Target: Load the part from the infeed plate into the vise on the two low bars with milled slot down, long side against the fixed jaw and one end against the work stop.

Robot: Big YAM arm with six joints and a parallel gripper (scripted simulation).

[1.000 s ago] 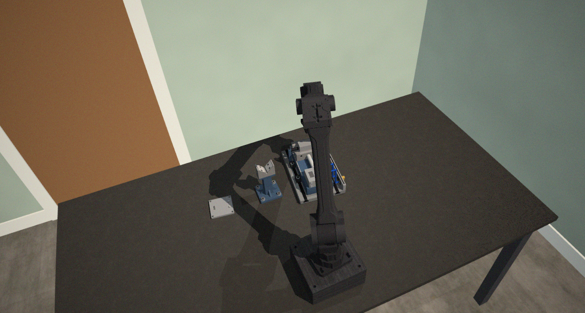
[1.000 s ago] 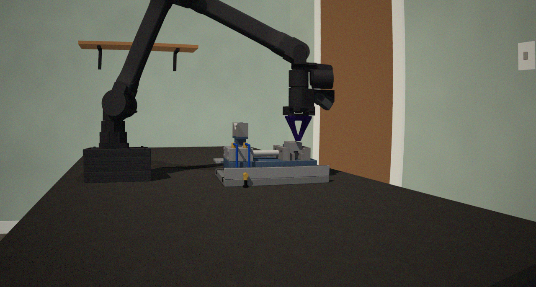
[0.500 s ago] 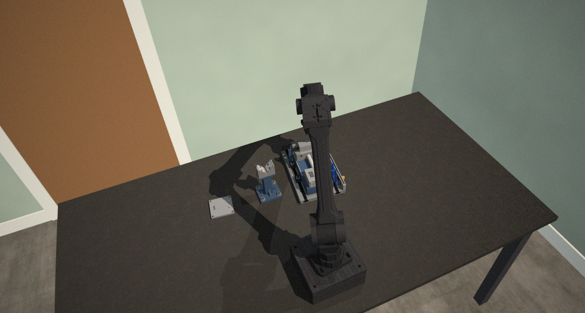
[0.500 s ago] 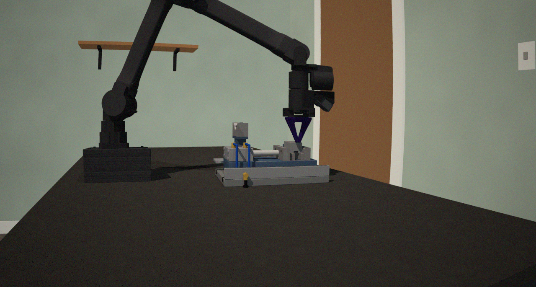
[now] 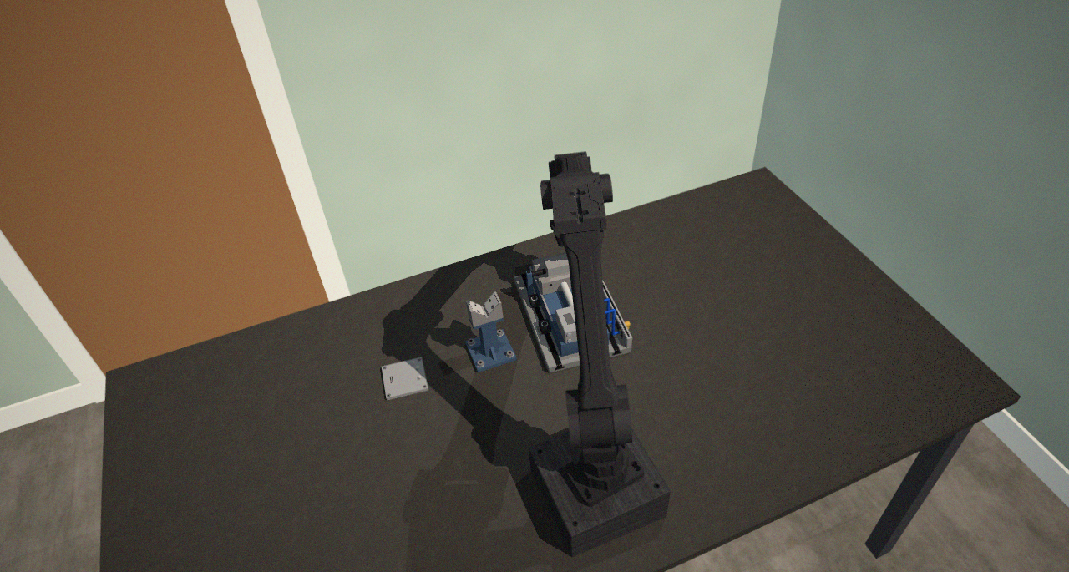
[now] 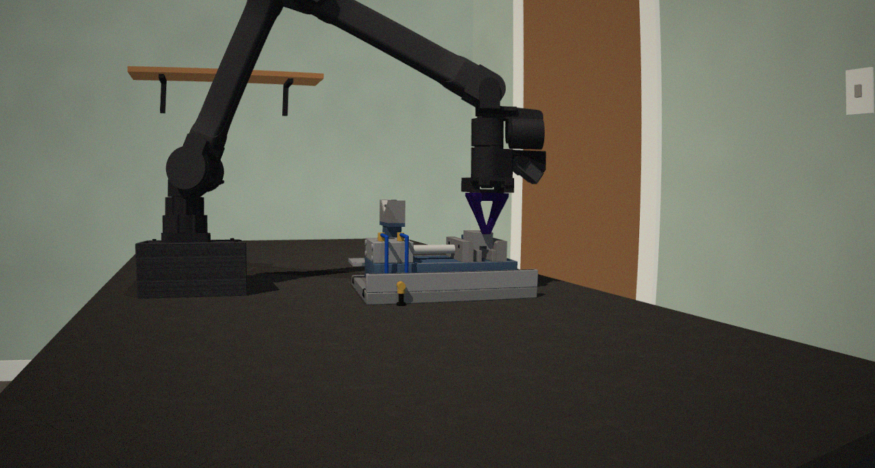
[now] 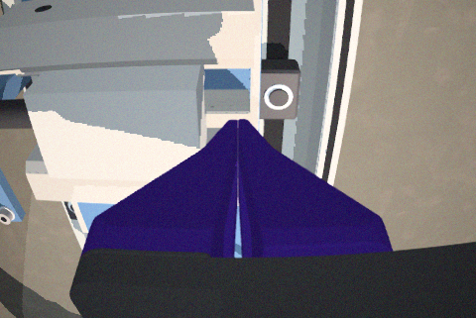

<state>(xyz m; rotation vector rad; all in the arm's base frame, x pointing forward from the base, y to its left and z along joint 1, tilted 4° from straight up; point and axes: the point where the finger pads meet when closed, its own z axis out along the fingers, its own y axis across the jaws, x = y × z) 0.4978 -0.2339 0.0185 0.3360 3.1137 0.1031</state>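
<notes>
Now: the part 10 mm ahead of my hand, 40 mm to the left of it and 30 mm below it. Round my hand: grey infeed plate 40 mm behind, 460 mm to the left, 110 mm below.
</notes>
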